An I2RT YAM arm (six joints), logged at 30 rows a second.
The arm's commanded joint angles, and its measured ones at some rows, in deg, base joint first. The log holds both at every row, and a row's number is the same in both.
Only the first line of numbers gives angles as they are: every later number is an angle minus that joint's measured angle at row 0.
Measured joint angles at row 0: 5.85 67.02 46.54 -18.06 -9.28 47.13
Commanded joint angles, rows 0 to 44: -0.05 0.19 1.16 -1.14 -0.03 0.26; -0.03 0.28 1.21 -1.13 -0.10 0.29; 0.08 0.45 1.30 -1.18 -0.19 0.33; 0.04 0.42 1.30 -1.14 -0.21 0.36; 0.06 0.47 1.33 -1.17 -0.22 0.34; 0.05 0.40 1.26 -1.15 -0.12 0.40; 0.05 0.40 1.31 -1.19 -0.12 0.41; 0.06 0.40 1.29 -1.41 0.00 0.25; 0.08 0.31 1.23 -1.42 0.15 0.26; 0.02 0.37 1.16 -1.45 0.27 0.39; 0.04 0.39 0.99 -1.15 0.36 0.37; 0.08 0.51 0.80 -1.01 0.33 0.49; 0.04 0.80 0.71 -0.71 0.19 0.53; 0.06 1.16 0.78 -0.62 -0.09 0.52; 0.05 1.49 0.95 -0.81 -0.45 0.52; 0.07 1.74 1.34 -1.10 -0.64 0.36; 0.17 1.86 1.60 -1.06 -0.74 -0.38; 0.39 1.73 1.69 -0.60 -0.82 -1.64; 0.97 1.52 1.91 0.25 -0.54 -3.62; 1.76 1.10 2.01 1.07 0.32 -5.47; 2.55 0.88 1.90 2.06 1.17 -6.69; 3.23 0.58 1.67 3.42 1.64 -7.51; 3.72 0.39 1.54 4.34 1.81 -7.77; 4.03 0.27 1.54 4.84 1.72 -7.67; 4.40 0.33 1.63 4.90 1.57 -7.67; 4.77 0.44 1.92 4.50 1.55 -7.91; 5.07 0.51 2.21 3.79 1.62 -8.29; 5.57 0.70 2.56 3.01 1.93 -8.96; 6.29 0.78 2.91 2.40 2.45 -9.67; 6.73 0.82 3.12 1.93 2.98 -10.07; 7.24 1.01 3.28 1.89 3.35 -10.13; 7.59 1.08 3.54 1.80 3.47 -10.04; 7.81 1.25 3.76 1.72 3.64 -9.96; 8.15 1.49 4.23 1.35 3.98 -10.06; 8.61 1.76 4.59 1.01 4.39 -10.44; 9.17 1.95 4.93 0.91 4.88 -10.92; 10.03 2.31 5.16 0.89 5.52 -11.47; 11.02 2.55 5.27 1.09 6.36 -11.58; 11.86 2.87 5.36 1.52 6.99 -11.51; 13.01 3.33 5.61 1.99 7.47 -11.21; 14.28 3.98 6.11 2.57 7.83 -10.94; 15.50 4.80 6.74 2.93 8.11 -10.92; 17.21 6.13 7.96 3.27 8.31 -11.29; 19.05 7.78 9.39 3.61 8.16 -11.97; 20.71 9.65 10.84 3.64 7.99 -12.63
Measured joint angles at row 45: 17.33 6.52 6.98 2.25 6.58 -10.49
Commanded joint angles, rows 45 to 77: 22.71 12.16 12.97 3.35 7.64 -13.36; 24.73 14.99 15.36 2.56 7.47 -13.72; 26.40 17.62 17.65 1.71 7.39 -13.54; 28.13 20.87 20.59 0.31 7.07 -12.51; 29.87 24.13 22.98 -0.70 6.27 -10.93; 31.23 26.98 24.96 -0.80 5.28 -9.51; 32.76 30.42 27.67 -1.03 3.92 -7.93; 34.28 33.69 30.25 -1.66 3.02 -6.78; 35.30 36.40 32.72 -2.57 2.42 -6.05; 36.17 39.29 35.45 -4.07 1.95 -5.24; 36.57 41.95 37.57 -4.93 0.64 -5.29; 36.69 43.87 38.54 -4.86 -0.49 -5.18; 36.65 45.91 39.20 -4.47 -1.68 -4.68; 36.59 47.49 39.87 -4.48 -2.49 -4.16; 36.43 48.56 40.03 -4.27 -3.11 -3.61; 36.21 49.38 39.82 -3.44 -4.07 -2.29; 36.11 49.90 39.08 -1.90 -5.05 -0.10; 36.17 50.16 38.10 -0.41 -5.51 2.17; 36.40 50.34 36.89 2.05 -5.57 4.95; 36.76 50.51 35.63 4.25 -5.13 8.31; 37.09 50.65 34.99 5.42 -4.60 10.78; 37.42 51.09 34.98 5.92 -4.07 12.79; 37.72 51.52 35.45 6.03 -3.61 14.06; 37.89 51.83 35.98 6.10 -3.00 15.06; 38.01 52.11 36.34 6.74 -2.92 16.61; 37.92 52.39 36.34 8.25 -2.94 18.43; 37.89 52.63 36.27 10.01 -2.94 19.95; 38.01 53.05 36.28 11.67 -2.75 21.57; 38.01 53.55 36.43 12.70 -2.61 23.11; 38.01 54.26 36.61 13.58 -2.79 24.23; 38.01 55.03 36.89 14.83 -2.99 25.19; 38.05 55.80 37.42 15.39 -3.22 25.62; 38.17 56.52 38.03 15.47 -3.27 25.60
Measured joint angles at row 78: 37.79 53.58 36.31 12.06 -3.28 20.94
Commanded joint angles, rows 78 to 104: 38.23 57.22 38.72 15.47 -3.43 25.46; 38.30 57.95 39.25 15.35 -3.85 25.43; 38.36 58.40 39.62 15.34 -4.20 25.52; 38.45 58.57 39.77 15.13 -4.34 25.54; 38.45 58.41 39.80 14.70 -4.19 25.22; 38.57 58.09 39.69 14.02 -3.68 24.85; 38.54 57.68 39.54 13.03 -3.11 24.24; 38.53 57.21 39.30 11.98 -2.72 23.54; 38.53 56.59 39.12 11.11 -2.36 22.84; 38.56 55.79 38.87 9.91 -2.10 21.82; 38.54 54.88 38.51 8.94 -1.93 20.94; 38.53 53.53 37.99 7.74 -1.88 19.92; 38.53 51.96 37.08 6.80 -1.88 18.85; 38.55 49.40 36.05 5.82 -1.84 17.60; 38.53 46.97 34.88 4.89 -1.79 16.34; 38.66 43.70 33.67 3.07 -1.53 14.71; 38.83 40.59 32.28 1.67 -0.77 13.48; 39.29 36.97 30.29 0.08 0.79 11.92; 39.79 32.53 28.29 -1.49 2.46 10.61; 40.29 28.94 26.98 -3.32 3.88 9.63; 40.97 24.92 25.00 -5.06 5.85 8.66; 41.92 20.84 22.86 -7.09 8.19 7.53; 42.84 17.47 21.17 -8.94 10.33 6.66; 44.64 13.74 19.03 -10.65 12.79 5.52; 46.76 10.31 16.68 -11.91 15.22 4.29; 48.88 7.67 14.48 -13.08 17.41 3.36; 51.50 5.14 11.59 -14.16 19.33 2.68
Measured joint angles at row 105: 47.47 7.59 17.45 -4.88 11.04 7.59
